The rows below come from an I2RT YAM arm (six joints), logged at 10 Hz.
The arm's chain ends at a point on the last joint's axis. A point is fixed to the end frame.
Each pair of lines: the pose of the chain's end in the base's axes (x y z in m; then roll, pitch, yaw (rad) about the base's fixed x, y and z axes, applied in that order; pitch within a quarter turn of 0, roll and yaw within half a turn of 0), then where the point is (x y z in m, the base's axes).
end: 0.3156, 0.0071, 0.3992, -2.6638, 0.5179, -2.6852
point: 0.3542 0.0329 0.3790
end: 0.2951, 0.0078, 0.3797, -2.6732, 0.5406, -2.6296
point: 0.3324 0.0362 0.3606
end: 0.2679, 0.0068, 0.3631, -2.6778, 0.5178, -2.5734
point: 0.3031 0.0372 0.3430
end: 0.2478, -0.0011, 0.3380, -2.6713, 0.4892, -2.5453
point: 0.2818 0.0297 0.3165
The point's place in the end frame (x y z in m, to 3 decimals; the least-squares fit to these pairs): -0.030 0.024 0.033
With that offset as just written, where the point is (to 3 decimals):
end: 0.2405, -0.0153, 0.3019, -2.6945, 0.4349, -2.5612
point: 0.273 0.015 0.278
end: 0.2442, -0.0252, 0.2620, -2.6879, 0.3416, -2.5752
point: 0.276 0.003 0.234
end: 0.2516, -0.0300, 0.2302, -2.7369, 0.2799, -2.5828
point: 0.281 -0.001 0.200
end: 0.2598, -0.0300, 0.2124, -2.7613, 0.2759, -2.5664
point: 0.288 0.000 0.183
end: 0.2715, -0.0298, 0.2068, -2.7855, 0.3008, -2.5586
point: 0.299 0.002 0.178
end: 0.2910, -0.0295, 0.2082, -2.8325, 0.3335, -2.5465
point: 0.318 0.004 0.181
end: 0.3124, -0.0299, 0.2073, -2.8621, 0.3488, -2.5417
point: 0.339 0.005 0.182
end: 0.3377, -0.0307, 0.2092, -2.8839, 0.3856, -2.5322
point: 0.364 0.006 0.185
